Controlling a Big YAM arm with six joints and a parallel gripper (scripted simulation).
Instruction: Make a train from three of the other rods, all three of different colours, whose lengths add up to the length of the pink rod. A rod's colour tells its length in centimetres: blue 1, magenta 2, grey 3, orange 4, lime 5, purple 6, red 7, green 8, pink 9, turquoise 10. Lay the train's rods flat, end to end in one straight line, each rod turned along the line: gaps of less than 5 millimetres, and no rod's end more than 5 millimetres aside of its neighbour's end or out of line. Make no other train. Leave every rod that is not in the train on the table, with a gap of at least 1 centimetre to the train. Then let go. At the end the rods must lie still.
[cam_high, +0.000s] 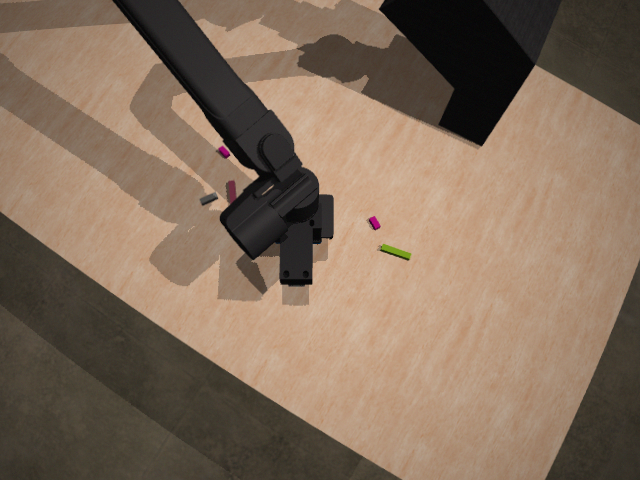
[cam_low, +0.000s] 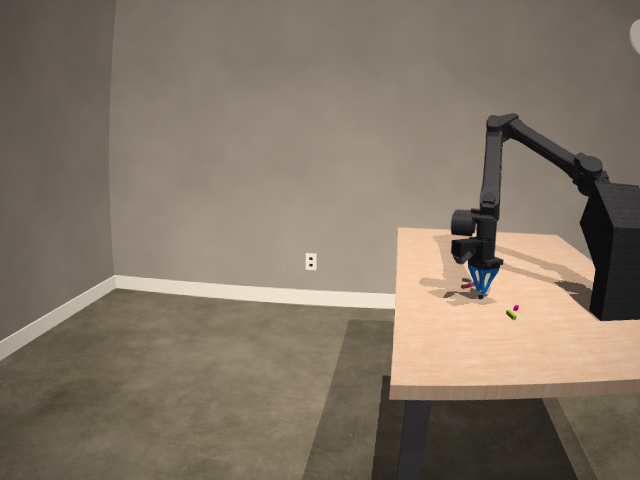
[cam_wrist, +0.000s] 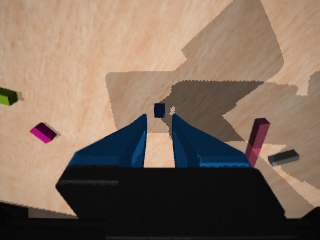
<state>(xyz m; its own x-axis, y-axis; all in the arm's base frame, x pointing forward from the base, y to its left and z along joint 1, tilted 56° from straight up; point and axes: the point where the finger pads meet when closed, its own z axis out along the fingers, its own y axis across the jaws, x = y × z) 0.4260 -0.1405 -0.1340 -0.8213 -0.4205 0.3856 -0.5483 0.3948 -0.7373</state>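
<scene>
Now: hand 20 mm above the blue rod. Also, from my hand: grey rod: 170 mm to the right, 30 mm ahead, 20 mm below; then pink rod: 120 mm to the right, 20 mm below, 20 mm ahead; then lime rod: 140 mm to the left, 70 mm behind, 20 mm below.
</scene>
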